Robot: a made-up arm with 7 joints.
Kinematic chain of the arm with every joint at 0, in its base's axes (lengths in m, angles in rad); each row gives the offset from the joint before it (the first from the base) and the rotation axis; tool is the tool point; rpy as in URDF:
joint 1: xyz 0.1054 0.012 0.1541 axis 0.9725 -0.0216 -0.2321
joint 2: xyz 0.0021 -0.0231 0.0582 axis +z
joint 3: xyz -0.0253 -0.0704 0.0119 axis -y
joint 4: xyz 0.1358 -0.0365 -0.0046 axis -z
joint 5: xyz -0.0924 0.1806 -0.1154 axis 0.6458 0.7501 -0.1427
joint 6: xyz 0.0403 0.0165 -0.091 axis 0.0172 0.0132 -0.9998
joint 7: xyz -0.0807 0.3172 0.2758 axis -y
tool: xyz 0.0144 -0.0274 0.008 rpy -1.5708 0 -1.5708
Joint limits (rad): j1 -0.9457..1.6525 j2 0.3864..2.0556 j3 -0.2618..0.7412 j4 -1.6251..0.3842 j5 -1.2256..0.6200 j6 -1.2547..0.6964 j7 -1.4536..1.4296
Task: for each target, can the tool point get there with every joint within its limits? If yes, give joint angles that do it. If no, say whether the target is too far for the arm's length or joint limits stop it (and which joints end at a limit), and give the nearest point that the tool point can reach.
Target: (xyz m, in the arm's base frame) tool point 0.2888 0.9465 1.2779
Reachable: no: too far | nearest point 0.1721 0.3440 0.5530 | short by 0.950 m
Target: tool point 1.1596 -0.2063 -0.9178
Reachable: no: too far | nearest point 0.5075 -0.0750 -0.2706 | short by 0.928 m
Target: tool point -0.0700 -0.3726 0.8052
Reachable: no: joint limits stop it (at a limit: joint 1, joint 2, joint 3, joint 4, joint 7) | nearest point -0.0067 -0.2967 0.6322 | short by 0.199 m
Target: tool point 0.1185 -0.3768 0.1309
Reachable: yes | joints 0.5846 1.6132 0.0807 -0.7648 0.2580 -0.7464 0.8712
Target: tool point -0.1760 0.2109 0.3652
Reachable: yes | joints 0.3248 0.8863 0.5961 -0.1171 -0.1868 0.4831 -0.6448
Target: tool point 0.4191 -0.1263 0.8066
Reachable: no: joint limits stop it (at a limit: joint 1, joint 3, joint 4, joint 7) | nearest point 0.3526 -0.1307 0.6375 | short by 0.182 m
